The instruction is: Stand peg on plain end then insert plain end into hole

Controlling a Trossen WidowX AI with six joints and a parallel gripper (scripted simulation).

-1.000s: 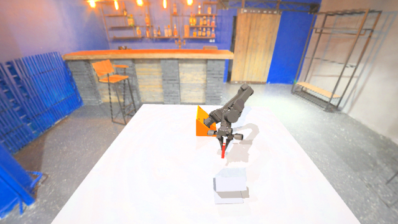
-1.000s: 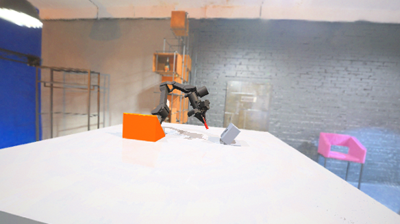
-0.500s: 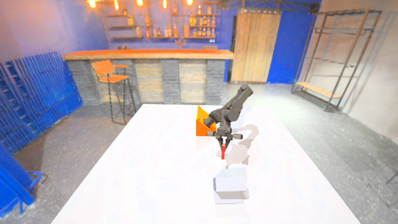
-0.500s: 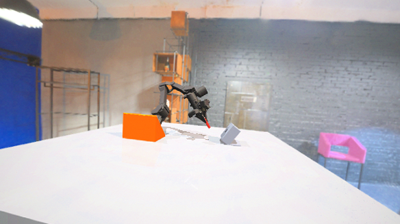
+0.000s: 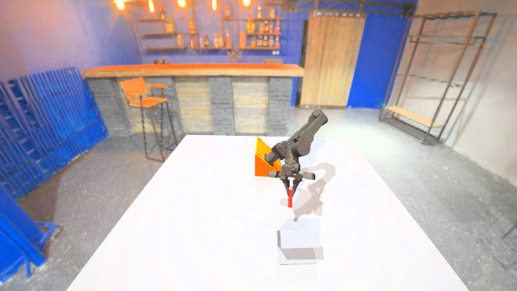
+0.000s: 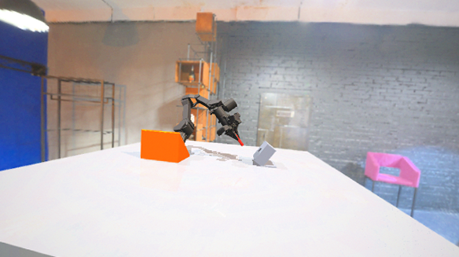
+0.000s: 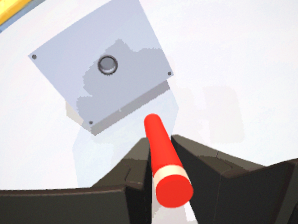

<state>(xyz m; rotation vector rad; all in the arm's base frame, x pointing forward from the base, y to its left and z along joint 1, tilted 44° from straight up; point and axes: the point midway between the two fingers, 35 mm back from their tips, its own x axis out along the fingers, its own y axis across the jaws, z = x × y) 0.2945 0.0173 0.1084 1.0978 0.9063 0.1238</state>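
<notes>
The grey sloped panel lies 140 mm ahead of my gripper tip, 20 mm to the left of it and 60 mm below it. Round my gripper tip: red peg: 10 mm behind, 10 mm above.
</notes>
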